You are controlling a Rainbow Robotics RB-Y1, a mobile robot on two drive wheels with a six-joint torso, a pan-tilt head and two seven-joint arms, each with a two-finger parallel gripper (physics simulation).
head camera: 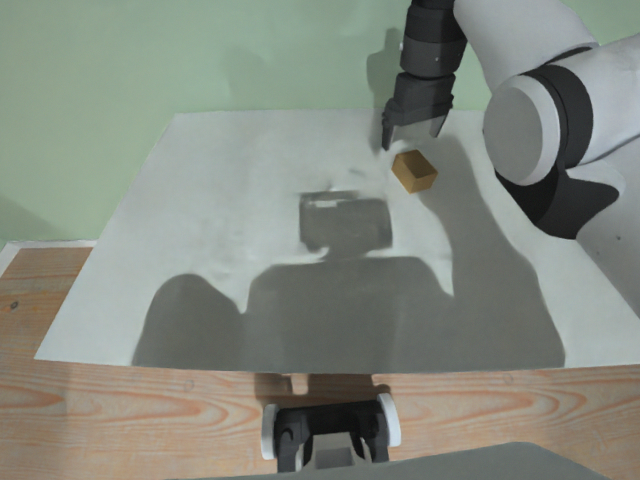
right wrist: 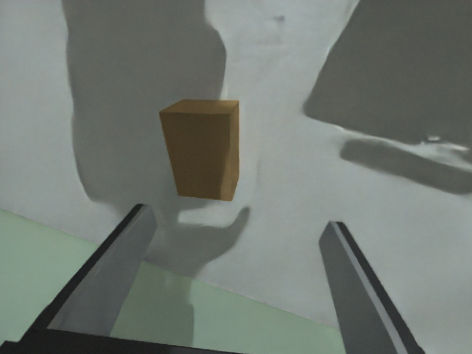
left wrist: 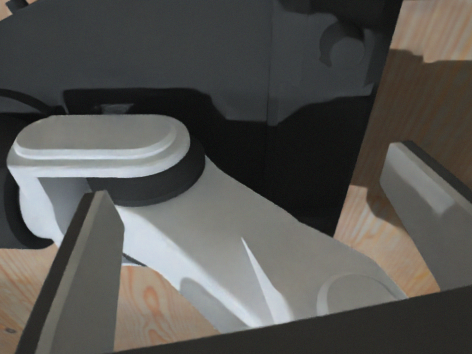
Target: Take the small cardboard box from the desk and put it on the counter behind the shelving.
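Pixels of known places: left gripper, between the fingertips: [left wrist: 252, 185]; right gripper, between the fingertips: [head camera: 409, 141] [right wrist: 237, 223]; robot's base, origin of its link: [head camera: 329, 420].
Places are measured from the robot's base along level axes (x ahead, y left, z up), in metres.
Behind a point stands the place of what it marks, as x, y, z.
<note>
A small brown cardboard box [head camera: 414, 173] @[0.593, -0.236, 1.001] [right wrist: 200, 152] @[0.616, -0.253, 1.001] sits on the white desk [head camera: 170, 180] @[0.687, 0.372, 0.951] [right wrist: 285, 175] @[0.642, -0.159, 0.951], near its far edge and right of the middle in the head view. My right gripper [head camera: 410, 141] @[0.611, -0.207, 1.072] [right wrist: 237, 223] @[0.611, -0.207, 1.072] is open and empty. It is just beyond the box, on the wall side, with its fingers pointing down; the box is outside the fingers, and in the right wrist view it lies above and left of their middle. My left gripper [left wrist: 252, 185] @[-0.104, 0.217, 0.497] is open and empty, away from the desk, beside the robot's own body. The counter and the shelving do not show.
A green wall [head camera: 129, 51] @[1.061, 0.505, 1.129] [right wrist: 40, 250] @[0.984, -0.574, 0.979] rises behind the desk. Wooden floor [head camera: 155, 413] @[0.081, 0.885, 0.001] [left wrist: 150, 300] @[-0.467, -0.847, 0.001] lies at the desk's near side. The robot's base [head camera: 330, 418] @[0.039, -0.004, 0.191] stands near the desk's front edge. Shadows of the robot fall across the desk.
</note>
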